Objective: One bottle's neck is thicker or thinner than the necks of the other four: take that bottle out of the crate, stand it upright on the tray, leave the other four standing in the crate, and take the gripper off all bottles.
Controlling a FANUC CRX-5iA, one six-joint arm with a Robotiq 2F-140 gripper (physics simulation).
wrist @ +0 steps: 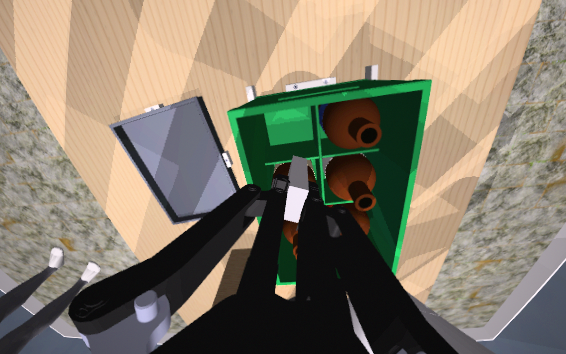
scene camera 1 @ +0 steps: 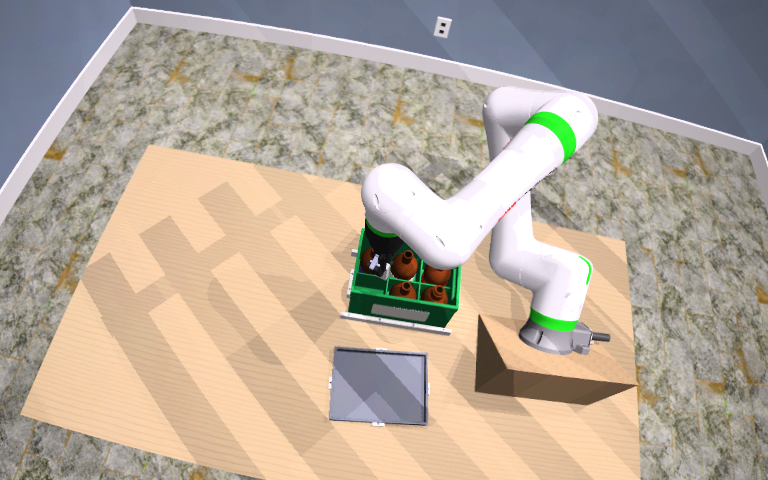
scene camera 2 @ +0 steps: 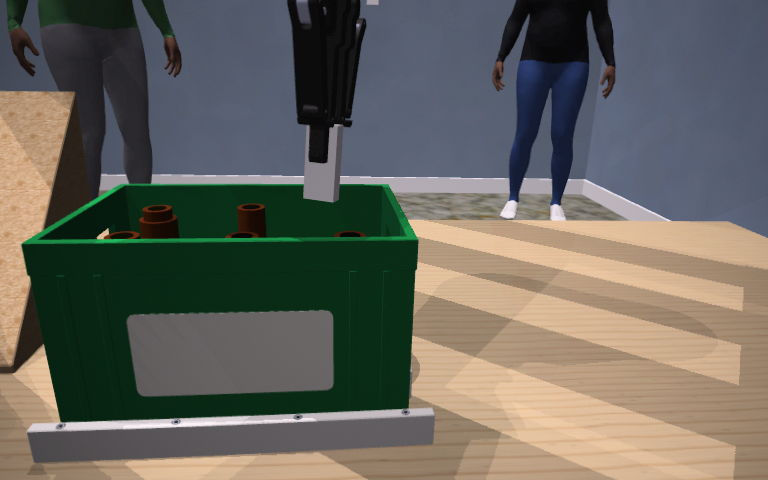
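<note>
A green crate holds five upright brown bottles. One bottle has a thicker neck below its mouth; it stands at the front right in the scene camera 1 view, partly behind the fingers in the wrist view. The other bottles have slimmer necks. The front left compartment holds no bottle. My gripper is shut and empty, pointing down over the crate's left part, apart from the bottles. The grey tray bears no bottle.
White rails run beside the crate's foot. The robot base stands on a wooden block to the right in the scene camera 1 view. Crate walls and green dividers surround the bottles. Two standing figures show behind the table.
</note>
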